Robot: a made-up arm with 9 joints. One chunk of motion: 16 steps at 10 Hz.
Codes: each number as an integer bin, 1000 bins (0 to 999) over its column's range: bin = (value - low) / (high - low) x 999, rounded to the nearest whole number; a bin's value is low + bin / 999 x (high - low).
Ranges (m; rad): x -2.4..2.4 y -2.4..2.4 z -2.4..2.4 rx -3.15..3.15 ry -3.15..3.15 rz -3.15..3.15
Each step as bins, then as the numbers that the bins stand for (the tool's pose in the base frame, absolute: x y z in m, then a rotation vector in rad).
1 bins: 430 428 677 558 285 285
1 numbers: -0.3339 -0.3435 0.8529 0.3689 -1.3527 -1.3527
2 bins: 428 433 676 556 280 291
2 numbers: -0.3435 -0.3195 0.8480 0.3563 -1.3842 -1.3149
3 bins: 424 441 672 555 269 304
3 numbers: -0.3628 -0.2811 0.8288 0.3500 -1.4536 -1.2329
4 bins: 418 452 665 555 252 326
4 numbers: -0.3916 -0.2282 0.7952 0.3500 -1.5608 -1.0941
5 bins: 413 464 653 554 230 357
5 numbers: -0.4156 -0.1706 0.7375 0.3437 -1.6995 -0.8986
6 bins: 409 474 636 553 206 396
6 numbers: -0.4348 -0.1225 0.6559 0.3374 -1.8509 -0.6527
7 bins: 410 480 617 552 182 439
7 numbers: -0.4300 -0.0937 0.5646 0.3311 -2.0023 -0.3815
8 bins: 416 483 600 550 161 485
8 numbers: -0.4012 -0.0793 0.4829 0.3185 -2.1347 -0.0914
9 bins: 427 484 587 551 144 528
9 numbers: -0.3483 -0.0745 0.4204 0.3248 -2.2419 0.1797
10 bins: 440 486 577 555 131 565
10 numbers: -0.2859 -0.0649 0.3724 0.3500 -2.3239 0.4131
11 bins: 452 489 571 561 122 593
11 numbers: -0.2282 -0.0505 0.3435 0.3878 -2.3806 0.5896
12 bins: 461 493 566 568 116 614
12 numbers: -0.1850 -0.0312 0.3195 0.4320 -2.4185 0.7221
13 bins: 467 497 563 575 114 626
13 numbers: -0.1562 -0.0120 0.3051 0.4761 -2.4311 0.7977
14 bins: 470 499 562 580 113 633
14 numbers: -0.1417 -0.0024 0.3003 0.5077 -2.4374 0.8419
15 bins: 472 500 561 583 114 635
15 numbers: -0.1321 0.0024 0.2955 0.5266 -2.4311 0.8545
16 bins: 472 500 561 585 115 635
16 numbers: -0.1321 0.0024 0.2955 0.5392 -2.4248 0.8545
